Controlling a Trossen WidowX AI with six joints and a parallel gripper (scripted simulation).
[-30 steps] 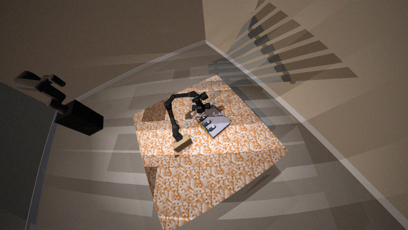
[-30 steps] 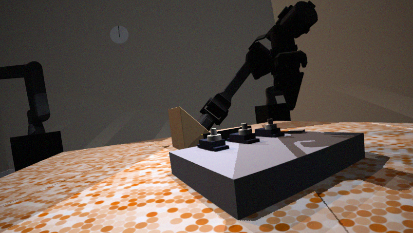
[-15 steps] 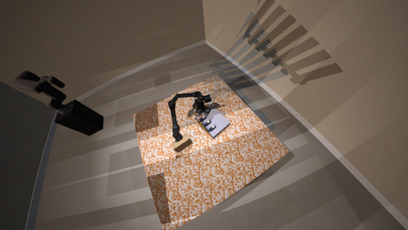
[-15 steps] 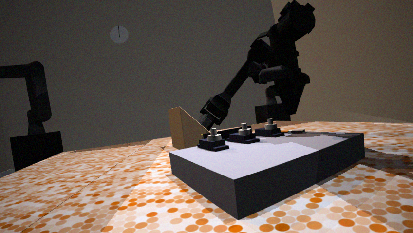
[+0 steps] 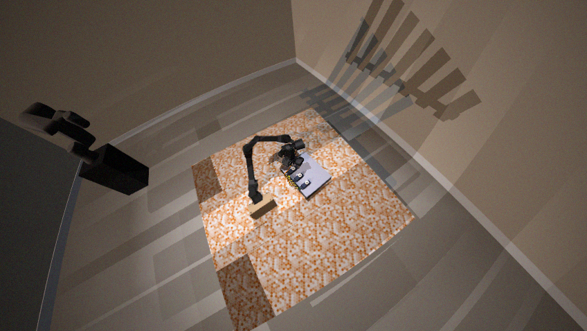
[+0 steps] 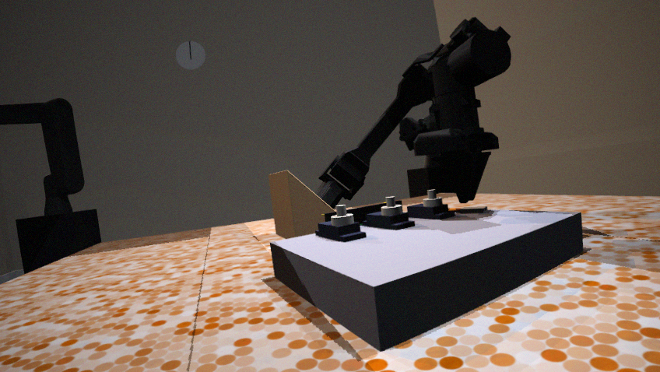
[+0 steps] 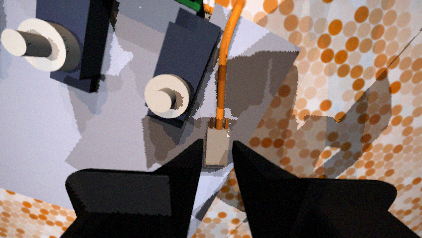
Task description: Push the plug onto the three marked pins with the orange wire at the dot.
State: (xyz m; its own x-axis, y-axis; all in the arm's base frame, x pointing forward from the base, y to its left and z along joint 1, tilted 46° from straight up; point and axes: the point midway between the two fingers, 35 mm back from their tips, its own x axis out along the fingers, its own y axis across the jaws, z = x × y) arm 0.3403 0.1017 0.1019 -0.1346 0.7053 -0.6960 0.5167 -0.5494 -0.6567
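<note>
The yellow band is 70 mm behind my gripper tip, 90 mm to the right of it and 10 mm above it. Also, from my gripper tip: grey holder (90 mm ahead, 100 mm to the right, 40 mm below); then green strip (60 mm behind, 140 mm to the right, 10 mm below).
</note>
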